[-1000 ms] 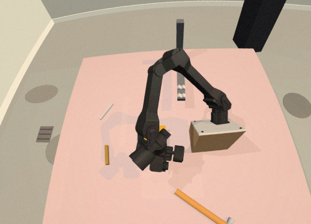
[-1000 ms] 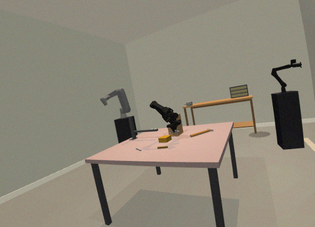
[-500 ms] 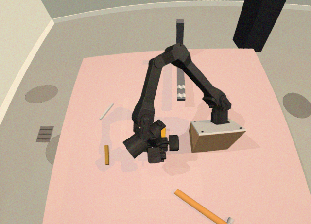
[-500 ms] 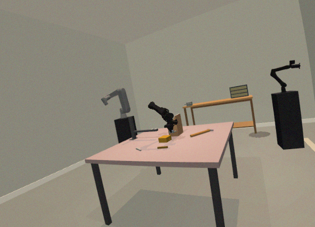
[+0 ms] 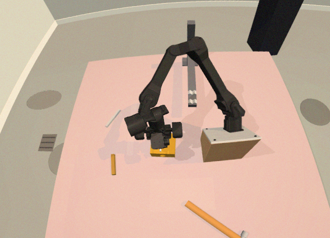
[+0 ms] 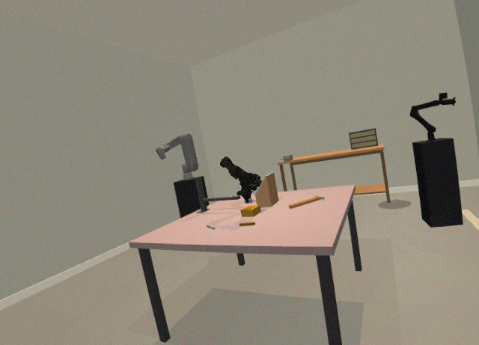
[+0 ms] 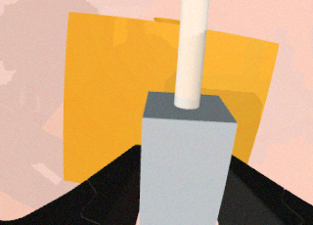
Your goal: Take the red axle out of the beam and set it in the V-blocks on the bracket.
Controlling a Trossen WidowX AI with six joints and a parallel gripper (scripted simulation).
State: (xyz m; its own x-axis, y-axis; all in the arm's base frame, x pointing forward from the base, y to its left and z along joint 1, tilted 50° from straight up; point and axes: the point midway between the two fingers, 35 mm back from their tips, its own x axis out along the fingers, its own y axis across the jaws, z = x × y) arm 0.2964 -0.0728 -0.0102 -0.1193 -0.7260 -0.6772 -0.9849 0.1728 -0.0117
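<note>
The yellow beam lies 1 cm behind my gripper tip and 7 cm below it. The rest, counted from my gripper tip: blue-grey block: 2 cm to the left, 1 cm above; orange bar: 24 cm ahead, 5 cm to the left, 8 cm below.
</note>
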